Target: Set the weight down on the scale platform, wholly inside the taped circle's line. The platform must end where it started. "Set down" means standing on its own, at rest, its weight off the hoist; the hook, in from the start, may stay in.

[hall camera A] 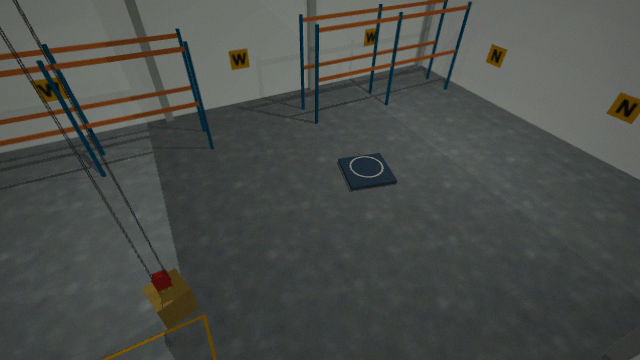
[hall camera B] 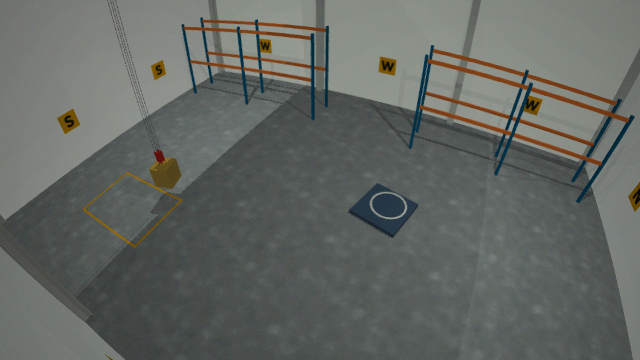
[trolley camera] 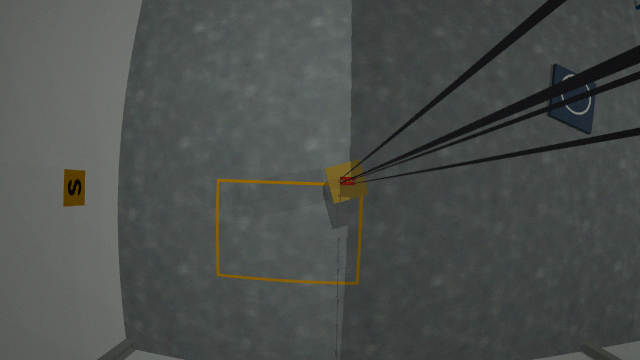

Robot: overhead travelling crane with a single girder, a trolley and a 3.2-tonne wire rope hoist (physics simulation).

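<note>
The ochre block-shaped weight (hall camera A: pixel 176 306) (hall camera B: pixel 166 175) (trolley camera: pixel 355 192) hangs above the floor near a corner of the yellow floor rectangle, its shadow apart from it. My gripper, the hook under the red block (hall camera A: pixel 162 289) (hall camera B: pixel 160 160) (trolley camera: pixel 347 181), is in at the weight's top; the ropes run up taut. The dark blue scale platform (hall camera A: pixel 371 183) (hall camera B: pixel 388 226) (trolley camera: pixel 582 123) lies flat on the floor well away from the weight. Its white taped circle (hall camera A: pixel 367 177) (hall camera B: pixel 389 219) has nothing standing in it. Ropes cross in front of the platform in the trolley view.
The yellow rectangle (hall camera A: pixel 205 316) (hall camera B: pixel 105 191) (trolley camera: pixel 218 227) is marked on the floor. Two blue and orange racks stand along the W wall: one rack (hall camera A: pixel 199 95) (hall camera B: pixel 313 75) towards S, the other rack (hall camera A: pixel 317 75) (hall camera B: pixel 605 159) towards N, behind the platform.
</note>
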